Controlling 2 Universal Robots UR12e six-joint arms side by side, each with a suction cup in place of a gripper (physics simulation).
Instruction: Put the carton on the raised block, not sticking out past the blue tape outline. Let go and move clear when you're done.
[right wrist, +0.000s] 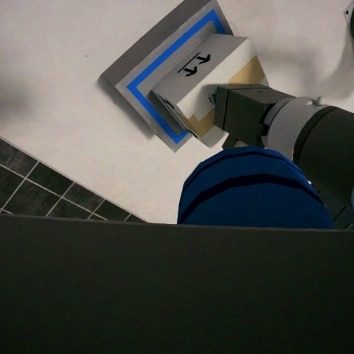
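Observation:
The white and tan carton (202, 95), with black arrows on its grey-looking face, is over the right-hand part of the grey raised block (145, 57). It covers part of the blue tape outline (165, 53). Its lower corner reaches past the visible tape and the block's lower right edge in this view. Whether it rests on the block is hard to tell. My left gripper (218, 107), a dark tool end, is against the carton's right side and holds it; the contact is partly hidden. My right gripper (255, 172), the dark blue cup, is nearer the camera, apart from the carton, with nothing on it.
The left arm's grey and dark links (287, 125) extend to the right. A dark body (175, 285) fills the bottom of the view. The pale table (60, 100) ends at a slanting edge at lower left, with dark floor tiles (55, 187) beyond. A dark part shows at the top right.

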